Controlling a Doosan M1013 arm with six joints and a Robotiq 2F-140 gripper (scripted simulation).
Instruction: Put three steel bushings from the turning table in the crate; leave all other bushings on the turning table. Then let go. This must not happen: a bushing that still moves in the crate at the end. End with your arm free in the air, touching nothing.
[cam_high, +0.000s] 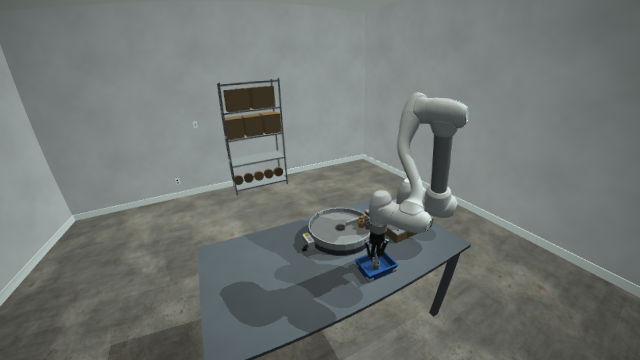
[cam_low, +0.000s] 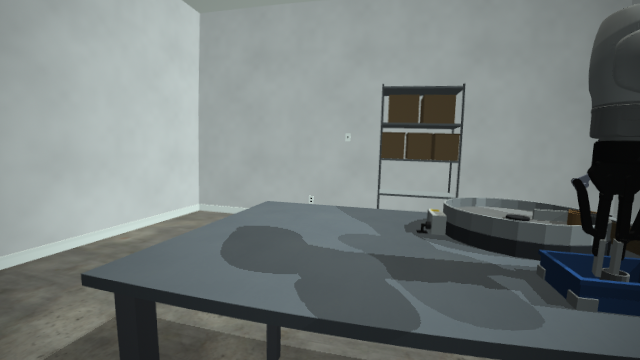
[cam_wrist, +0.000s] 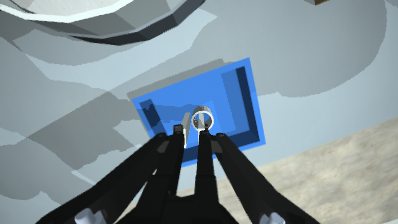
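The blue crate is 1 cm behind my hand and 4 cm below it. Round my hand: turning table: 4 cm ahead, 37 cm to the right, 1 cm below.
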